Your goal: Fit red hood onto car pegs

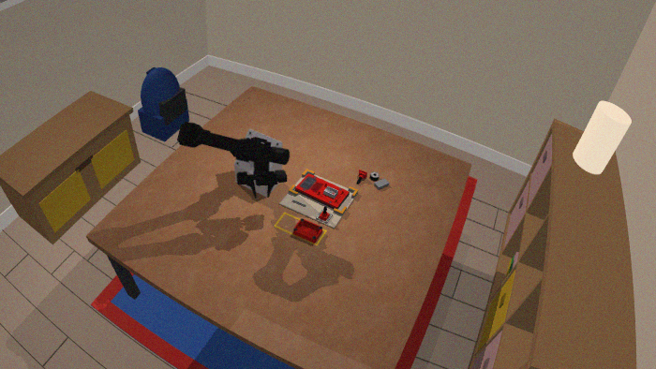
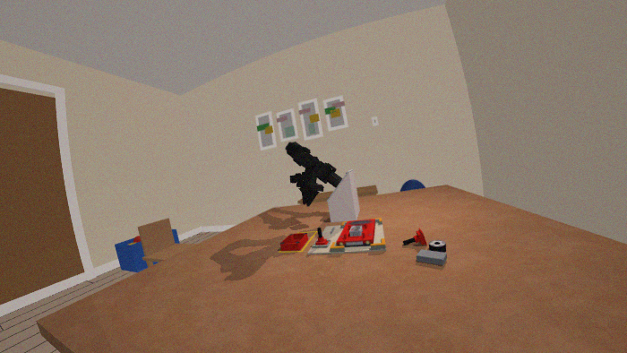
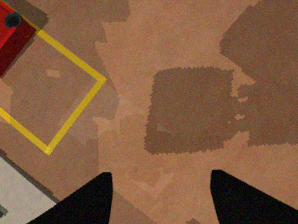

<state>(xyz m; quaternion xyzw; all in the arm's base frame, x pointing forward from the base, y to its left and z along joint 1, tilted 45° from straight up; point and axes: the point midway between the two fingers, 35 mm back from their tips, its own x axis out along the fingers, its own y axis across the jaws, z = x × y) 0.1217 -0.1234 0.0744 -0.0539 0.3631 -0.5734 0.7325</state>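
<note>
The red hood is 20 cm ahead of my gripper tip and 9 cm below it. The rest, counted from my gripper tip: grey engine block: 20 cm ahead, 22 cm to the left, 7 cm below; then black wheel: 33 cm ahead, 42 cm to the left, 9 cm below; then grey jig: 17 cm ahead, 20 cm to the left, 9 cm below.
</note>
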